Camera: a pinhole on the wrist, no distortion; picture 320 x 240 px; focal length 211.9 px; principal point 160.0 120.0 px. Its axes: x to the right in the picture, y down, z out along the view. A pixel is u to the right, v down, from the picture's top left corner.
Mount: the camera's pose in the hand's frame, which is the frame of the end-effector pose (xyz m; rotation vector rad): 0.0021 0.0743 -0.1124 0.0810 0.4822 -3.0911
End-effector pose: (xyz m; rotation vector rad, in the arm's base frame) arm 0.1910 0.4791 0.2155 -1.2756 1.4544 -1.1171
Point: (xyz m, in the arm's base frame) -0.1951 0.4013 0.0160
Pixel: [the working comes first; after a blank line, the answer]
In the camera's frame: -0.1091 -0.1175 -0.2704

behind the camera
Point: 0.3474 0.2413 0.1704
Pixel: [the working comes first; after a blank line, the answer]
In the camera's frame: -0.2378 -0.0092 0.2912

outside the picture
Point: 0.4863 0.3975 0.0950
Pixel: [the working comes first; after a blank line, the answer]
In the camera's frame: -0.0818 -0.1079 0.4150

118.2 64.9
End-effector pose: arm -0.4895 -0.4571 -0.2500 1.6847 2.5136 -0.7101
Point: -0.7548 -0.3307 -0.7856
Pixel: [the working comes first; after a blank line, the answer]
In the camera's frame: -0.3951 -0.0978 0.5789

15.4 84.2
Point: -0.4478 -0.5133 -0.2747
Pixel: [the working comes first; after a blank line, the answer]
In the camera's frame: 0.0536 -0.0021 0.1570

232.4 117.2
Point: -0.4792 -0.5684 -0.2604
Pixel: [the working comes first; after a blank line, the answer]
In the camera's frame: 0.0918 0.0399 0.1888

263.1 164.7
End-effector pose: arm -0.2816 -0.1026 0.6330 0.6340 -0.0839 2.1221
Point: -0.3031 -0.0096 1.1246
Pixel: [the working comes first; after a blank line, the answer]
In the camera's frame: -0.3341 -0.1188 0.4722

10.1 66.7
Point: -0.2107 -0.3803 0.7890
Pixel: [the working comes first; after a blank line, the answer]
In the camera's frame: 0.1505 -0.1719 0.3278

257.3 8.9
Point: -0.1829 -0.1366 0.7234
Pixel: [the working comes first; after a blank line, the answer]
In the camera's frame: 0.0192 0.0364 0.2659

175.3 149.0
